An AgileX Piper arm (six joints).
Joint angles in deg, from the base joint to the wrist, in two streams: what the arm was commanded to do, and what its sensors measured. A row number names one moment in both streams.
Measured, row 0: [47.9, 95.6, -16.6, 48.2, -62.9, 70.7]
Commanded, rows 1 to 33: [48.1, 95.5, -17.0, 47.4, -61.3, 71.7]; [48.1, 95.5, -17.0, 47.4, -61.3, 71.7]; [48.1, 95.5, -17.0, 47.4, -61.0, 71.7]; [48.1, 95.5, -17.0, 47.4, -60.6, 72.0]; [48.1, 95.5, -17.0, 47.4, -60.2, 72.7]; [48.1, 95.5, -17.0, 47.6, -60.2, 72.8]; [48.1, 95.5, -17.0, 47.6, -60.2, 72.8]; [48.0, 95.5, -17.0, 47.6, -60.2, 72.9]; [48.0, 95.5, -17.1, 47.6, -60.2, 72.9]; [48.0, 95.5, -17.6, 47.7, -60.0, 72.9]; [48.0, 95.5, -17.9, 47.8, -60.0, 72.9]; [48.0, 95.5, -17.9, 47.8, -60.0, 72.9]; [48.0, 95.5, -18.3, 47.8, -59.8, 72.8]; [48.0, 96.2, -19.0, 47.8, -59.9, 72.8]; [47.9, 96.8, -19.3, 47.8, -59.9, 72.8]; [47.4, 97.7, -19.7, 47.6, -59.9, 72.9]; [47.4, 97.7, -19.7, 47.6, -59.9, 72.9]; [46.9, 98.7, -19.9, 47.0, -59.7, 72.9]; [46.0, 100.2, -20.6, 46.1, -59.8, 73.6]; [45.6, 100.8, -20.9, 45.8, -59.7, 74.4]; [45.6, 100.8, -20.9, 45.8, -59.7, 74.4]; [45.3, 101.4, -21.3, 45.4, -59.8, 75.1]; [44.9, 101.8, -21.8, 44.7, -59.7, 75.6]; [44.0, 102.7, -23.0, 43.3, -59.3, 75.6]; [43.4, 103.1, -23.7, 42.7, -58.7, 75.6]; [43.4, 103.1, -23.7, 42.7, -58.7, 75.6]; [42.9, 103.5, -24.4, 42.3, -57.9, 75.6]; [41.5, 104.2, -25.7, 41.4, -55.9, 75.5]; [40.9, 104.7, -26.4, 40.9, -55.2, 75.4]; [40.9, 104.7, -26.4, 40.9, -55.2, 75.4]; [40.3, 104.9, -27.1, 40.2, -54.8, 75.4]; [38.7, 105.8, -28.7, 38.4, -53.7, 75.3]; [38.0, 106.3, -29.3, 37.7, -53.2, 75.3]
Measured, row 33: [39.8, 105.4, -27.4, 40.3, -54.7, 75.3]
